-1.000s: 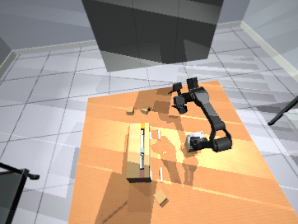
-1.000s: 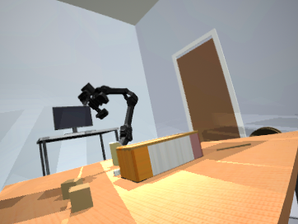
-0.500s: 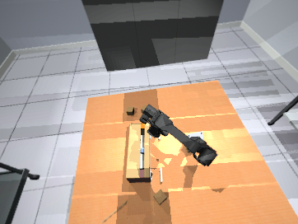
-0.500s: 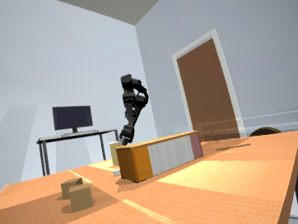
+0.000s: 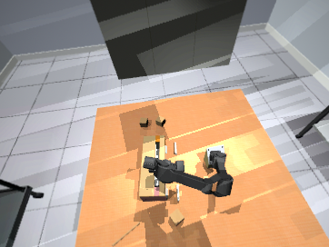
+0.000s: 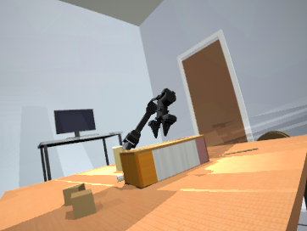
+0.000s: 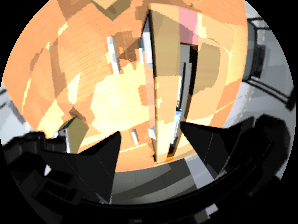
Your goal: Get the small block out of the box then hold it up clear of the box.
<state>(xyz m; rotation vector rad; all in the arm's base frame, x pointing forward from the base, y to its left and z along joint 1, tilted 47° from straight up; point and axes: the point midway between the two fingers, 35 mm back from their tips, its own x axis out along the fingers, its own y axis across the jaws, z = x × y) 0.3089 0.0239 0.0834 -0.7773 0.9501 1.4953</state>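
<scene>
The long wooden box is 4 cm ahead of my gripper tip, 5 cm to the right of it and 10 cm below it. Round my gripper tip: tan cube 3 cm behind, 24 cm to the left, 13 cm below.
</scene>
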